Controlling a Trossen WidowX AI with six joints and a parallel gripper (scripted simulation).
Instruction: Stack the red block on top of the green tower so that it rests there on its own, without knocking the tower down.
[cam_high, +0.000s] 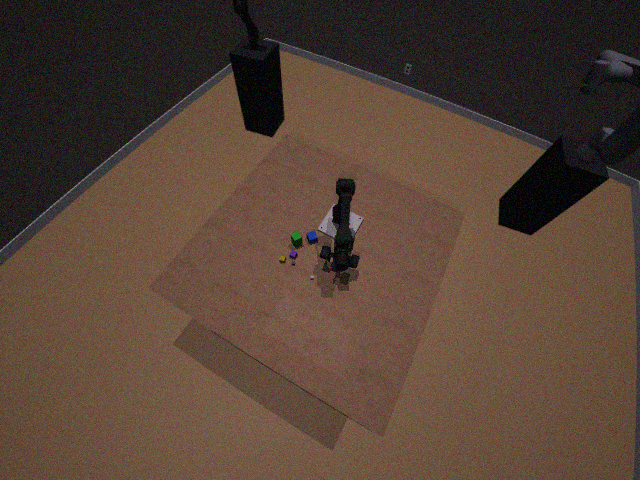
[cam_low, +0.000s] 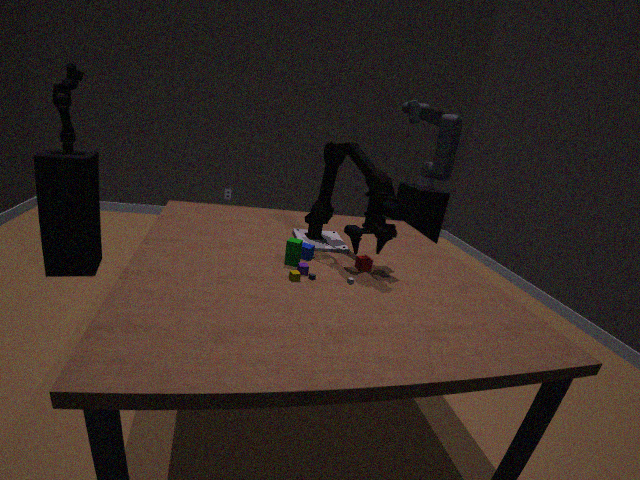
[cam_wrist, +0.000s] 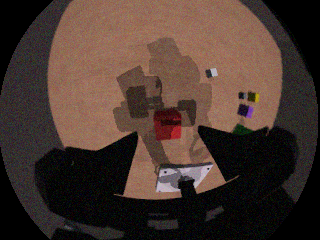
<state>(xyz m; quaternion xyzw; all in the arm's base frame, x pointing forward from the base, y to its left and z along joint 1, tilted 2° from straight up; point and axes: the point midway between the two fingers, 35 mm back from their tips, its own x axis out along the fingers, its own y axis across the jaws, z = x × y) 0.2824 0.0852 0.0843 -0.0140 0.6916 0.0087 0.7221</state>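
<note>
The red block is 40 mm below my gripper tip. The rest, counted from my gripper tip: small white cube 100 mm ahead, 100 mm to the right, 50 mm below; small dark cube 60 mm ahead, 220 mm to the right, 50 mm below; blue block 110 mm behind, 180 mm to the right, 40 mm below.
</note>
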